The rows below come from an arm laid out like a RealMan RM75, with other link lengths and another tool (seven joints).
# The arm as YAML. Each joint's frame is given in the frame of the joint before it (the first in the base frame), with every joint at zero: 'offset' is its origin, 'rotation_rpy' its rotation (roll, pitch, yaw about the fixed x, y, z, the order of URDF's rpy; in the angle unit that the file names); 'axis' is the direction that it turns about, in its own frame. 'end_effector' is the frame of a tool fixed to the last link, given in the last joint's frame.
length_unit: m
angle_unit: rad
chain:
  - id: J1
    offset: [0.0, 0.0, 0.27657]
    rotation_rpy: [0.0, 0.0, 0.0]
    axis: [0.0, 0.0, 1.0]
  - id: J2
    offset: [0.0, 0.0, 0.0]
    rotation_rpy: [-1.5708, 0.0, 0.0]
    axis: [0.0, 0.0, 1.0]
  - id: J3
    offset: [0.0, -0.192, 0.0]
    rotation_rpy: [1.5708, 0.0, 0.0]
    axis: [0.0, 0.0, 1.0]
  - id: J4
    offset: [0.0, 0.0, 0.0]
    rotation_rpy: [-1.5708, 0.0, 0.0]
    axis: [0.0, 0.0, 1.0]
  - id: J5
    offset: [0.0, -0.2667, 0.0]
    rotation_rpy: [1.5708, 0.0, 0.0]
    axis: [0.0, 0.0, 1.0]
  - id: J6
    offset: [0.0, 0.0, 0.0]
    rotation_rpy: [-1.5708, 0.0, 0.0]
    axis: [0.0, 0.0, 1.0]
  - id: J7
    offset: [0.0, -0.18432, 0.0]
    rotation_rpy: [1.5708, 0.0, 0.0]
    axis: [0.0, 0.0, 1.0]
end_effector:
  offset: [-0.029, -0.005, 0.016]
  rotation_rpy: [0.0, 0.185, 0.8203]
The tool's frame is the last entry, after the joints.
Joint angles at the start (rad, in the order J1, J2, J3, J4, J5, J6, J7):
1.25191 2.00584 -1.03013 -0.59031 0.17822 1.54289 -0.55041
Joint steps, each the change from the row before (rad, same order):
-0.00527 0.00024 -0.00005 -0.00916 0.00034 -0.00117 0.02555
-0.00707 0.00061 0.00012 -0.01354 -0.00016 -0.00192 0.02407
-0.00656 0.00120 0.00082 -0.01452 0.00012 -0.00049 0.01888
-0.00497 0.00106 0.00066 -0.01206 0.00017 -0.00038 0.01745
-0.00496 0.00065 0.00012 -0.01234 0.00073 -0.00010 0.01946
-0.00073 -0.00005 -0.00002 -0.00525 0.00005 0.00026 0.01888
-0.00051 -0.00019 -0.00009 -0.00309 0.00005 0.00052 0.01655
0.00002 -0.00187 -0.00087 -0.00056 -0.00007 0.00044 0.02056
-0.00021 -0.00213 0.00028 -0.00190 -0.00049 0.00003 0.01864
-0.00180 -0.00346 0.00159 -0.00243 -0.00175 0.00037 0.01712
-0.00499 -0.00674 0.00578 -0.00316 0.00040 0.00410 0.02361
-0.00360 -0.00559 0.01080 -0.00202 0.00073 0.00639 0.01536
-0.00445 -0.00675 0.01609 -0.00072 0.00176 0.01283 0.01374
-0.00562 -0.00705 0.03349 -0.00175 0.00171 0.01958 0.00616
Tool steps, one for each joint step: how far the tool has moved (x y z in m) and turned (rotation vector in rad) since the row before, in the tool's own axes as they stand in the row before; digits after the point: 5 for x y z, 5 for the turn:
-0.00137 -0.00135 -0.00134 -0.00767 -0.00609 0.02678
-0.00186 -0.00140 -0.00211 -0.00864 -0.00955 0.02555
-0.00151 -0.00078 -0.00231 -0.00866 -0.00871 0.01980
-0.00128 -0.00047 -0.00206 -0.00769 -0.00739 0.01776
-0.00135 -0.00051 -0.00226 -0.00814 -0.00754 0.01959
-0.00086 -0.00010 -0.00151 -0.00510 -0.00411 0.01788
-0.00057 -0.00028 -0.00091 -0.00383 -0.00215 0.01601
-0.00087 -0.00102 -0.00083 -0.00276 -0.00181 0.02078
-0.00120 -0.00101 -0.00135 -0.00367 -0.00338 0.01946
-0.00172 -0.00218 -0.00156 -0.00315 -0.00391 0.02070
-0.00222 -0.00444 -0.00194 -0.00766 0.00003 0.03338
-0.00140 -0.00369 -0.00165 -0.00936 0.00466 0.02634
-0.00064 -0.00494 -0.00127 -0.01051 0.01293 0.02930
-0.00010 -0.00591 -0.00173 -0.02068 0.02337 0.03116

